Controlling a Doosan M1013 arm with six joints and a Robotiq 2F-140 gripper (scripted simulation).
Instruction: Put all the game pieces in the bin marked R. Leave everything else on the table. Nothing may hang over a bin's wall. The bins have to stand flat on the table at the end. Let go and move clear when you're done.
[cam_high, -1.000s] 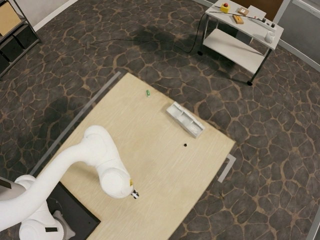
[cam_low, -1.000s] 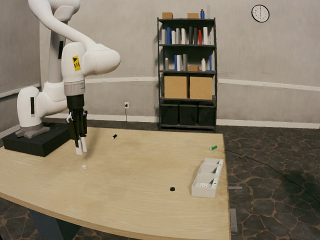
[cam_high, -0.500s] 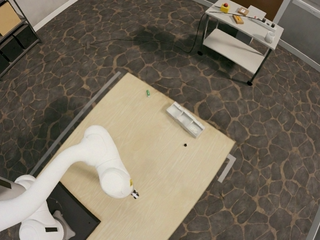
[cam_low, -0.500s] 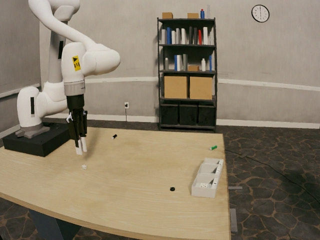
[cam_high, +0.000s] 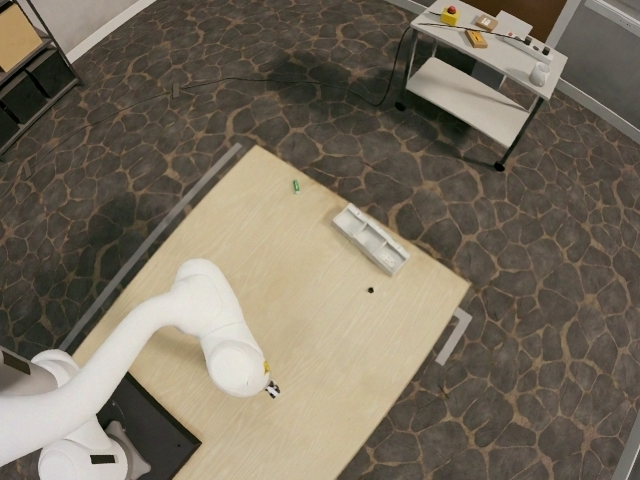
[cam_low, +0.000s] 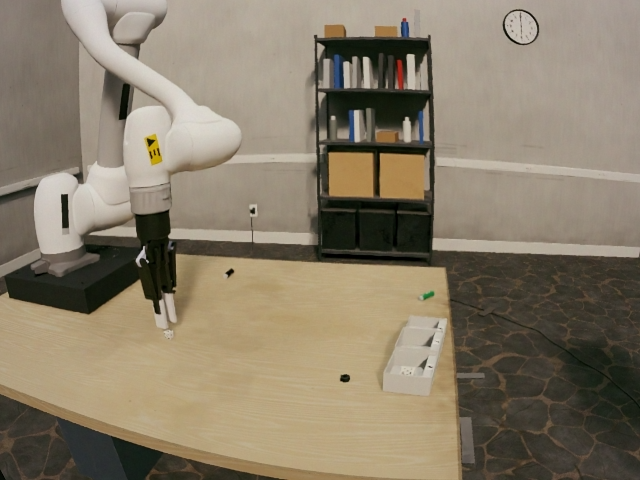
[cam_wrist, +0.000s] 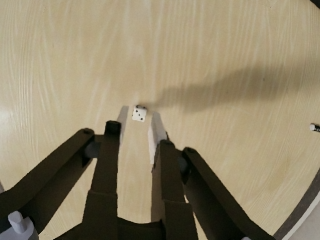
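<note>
My hand is 60 mm above the white die. Also, from my hand: small black ring 400 mm ahead, 10 mm to the right, 60 mm below; then white domino 510 mm ahead, 20 mm to the left, 50 mm below; then black battery 80 mm behind, 390 mm to the left, 60 mm below.
</note>
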